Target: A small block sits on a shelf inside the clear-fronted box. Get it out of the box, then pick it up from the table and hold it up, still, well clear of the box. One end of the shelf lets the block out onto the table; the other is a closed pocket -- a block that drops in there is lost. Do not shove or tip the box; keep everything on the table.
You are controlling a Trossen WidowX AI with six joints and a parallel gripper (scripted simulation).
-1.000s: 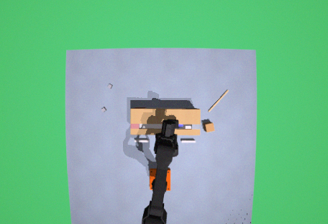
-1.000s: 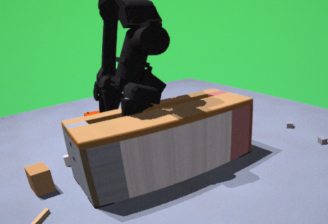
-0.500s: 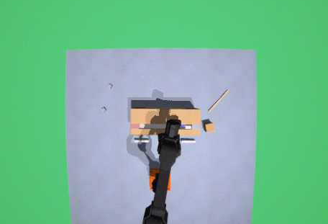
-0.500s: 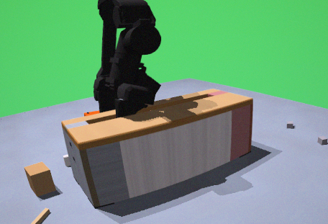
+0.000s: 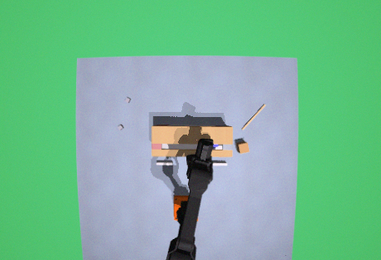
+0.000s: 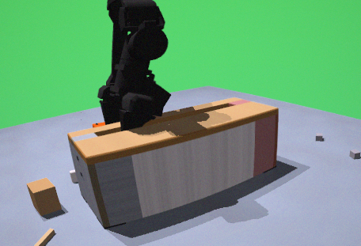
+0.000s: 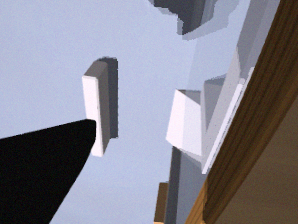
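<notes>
The blue block lies 6 cm ahead of my gripper tip and 2 cm to the right of it. Round my gripper tip: tan-topped box: 4 cm ahead, 9 cm to the left, 2 cm below; then tan cube: 2 cm ahead, 19 cm to the right, 6 cm below; then thin wooden stick: 19 cm ahead, 26 cm to the right, 8 cm below.
</notes>
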